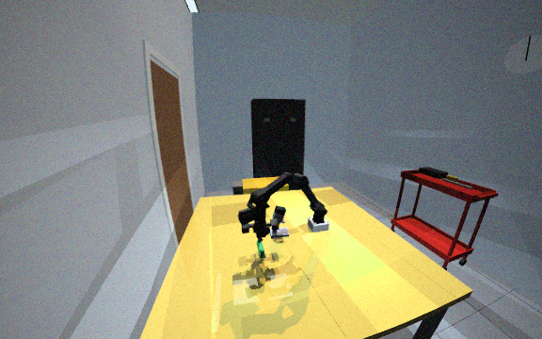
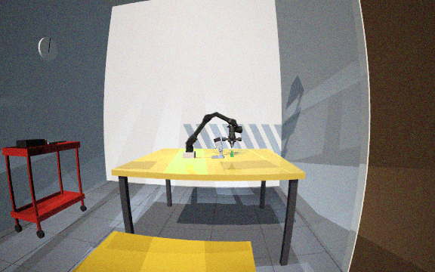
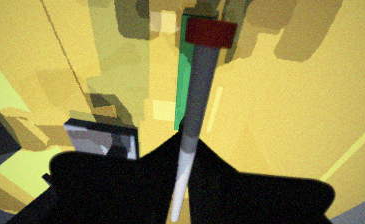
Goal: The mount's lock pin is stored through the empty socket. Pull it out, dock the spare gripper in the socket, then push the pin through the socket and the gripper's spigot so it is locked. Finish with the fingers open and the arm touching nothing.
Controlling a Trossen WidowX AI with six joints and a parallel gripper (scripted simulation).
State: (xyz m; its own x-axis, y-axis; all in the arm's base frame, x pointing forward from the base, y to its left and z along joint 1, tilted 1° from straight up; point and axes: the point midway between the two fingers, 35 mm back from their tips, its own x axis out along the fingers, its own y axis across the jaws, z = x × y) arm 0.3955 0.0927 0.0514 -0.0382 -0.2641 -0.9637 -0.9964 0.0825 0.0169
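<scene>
The green bracket is 50 mm below my gripper tip and 10 mm to the left of it. The rest, counted from my gripper tip: spare gripper (130 mm behind, 100 mm to the right, 50 mm above); mount (130 mm behind, 100 mm to the right, 20 mm below).
</scene>
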